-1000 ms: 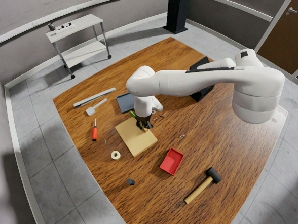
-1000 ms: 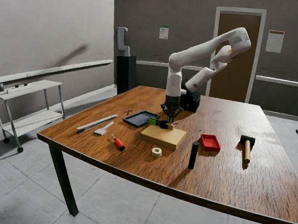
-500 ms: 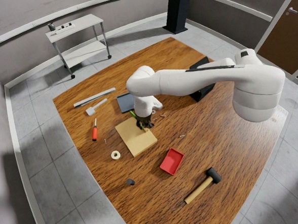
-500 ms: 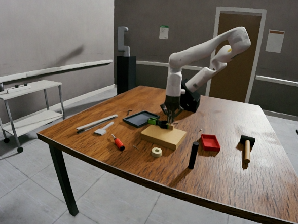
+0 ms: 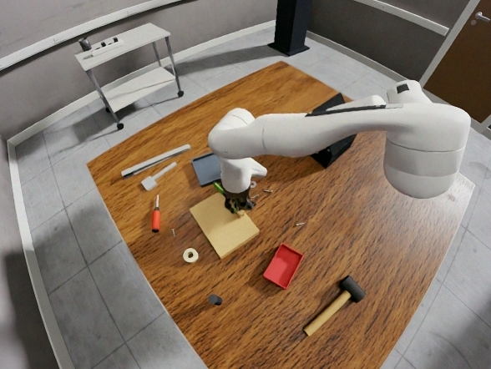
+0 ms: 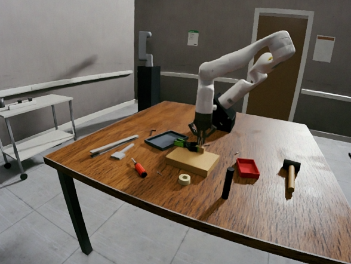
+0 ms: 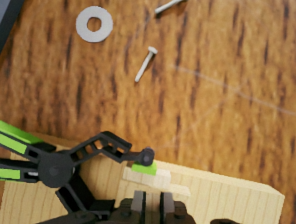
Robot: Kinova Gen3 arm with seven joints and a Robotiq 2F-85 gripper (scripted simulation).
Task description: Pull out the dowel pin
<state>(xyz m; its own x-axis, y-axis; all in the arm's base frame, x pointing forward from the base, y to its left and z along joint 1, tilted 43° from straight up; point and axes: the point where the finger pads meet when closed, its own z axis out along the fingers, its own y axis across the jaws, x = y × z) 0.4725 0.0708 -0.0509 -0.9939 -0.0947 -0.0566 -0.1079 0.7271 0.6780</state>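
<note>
The pale dowel pin lies 20 mm below my hand. The rest, counted from my hand: wooden block 40 mm below; bench board 50 mm ahead, 10 mm to the right, 60 mm below; red bin 10 mm ahead, 230 mm to the left, 80 mm below.
</note>
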